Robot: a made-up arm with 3 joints.
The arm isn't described. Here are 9 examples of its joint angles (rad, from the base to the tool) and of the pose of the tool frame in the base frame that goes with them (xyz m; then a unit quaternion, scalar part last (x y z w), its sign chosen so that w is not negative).
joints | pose
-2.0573 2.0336 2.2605 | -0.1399 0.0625 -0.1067 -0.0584 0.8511 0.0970 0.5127
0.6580 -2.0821 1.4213 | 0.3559 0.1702 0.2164 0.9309 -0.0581 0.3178 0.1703
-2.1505 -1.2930 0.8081 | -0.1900 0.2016 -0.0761 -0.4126 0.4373 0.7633 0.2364
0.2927 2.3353 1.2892 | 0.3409 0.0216 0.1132 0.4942 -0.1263 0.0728 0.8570
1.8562 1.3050 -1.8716 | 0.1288 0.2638 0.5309 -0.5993 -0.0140 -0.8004 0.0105
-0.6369 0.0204 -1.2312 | 0.1146 -0.0423 -0.1963 0.5563 0.2538 -0.1834 0.7697
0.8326 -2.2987 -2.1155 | 0.1647 -0.0015 0.4393 -0.0837 -0.4027 -0.0370 0.9108
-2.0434 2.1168 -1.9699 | -0.1948 0.3030 -0.0786 -0.4647 0.3883 0.7595 0.2376
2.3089 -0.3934 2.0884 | -0.1176 0.2169 0.4821 -0.3826 -0.2963 -0.8653 0.1310
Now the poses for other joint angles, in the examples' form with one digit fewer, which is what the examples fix.
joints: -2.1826 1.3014 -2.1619
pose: -0.331 0.283 0.024 -0.455 0.142 0.876 0.074
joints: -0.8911 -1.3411 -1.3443
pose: 0.202 -0.056 -0.065 0.001 0.431 -0.001 0.902
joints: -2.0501 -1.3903 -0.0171
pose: -0.092 0.130 -0.132 -0.329 0.661 0.542 0.401
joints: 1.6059 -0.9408 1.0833
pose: 0.020 0.193 0.481 -0.589 -0.381 -0.610 0.368
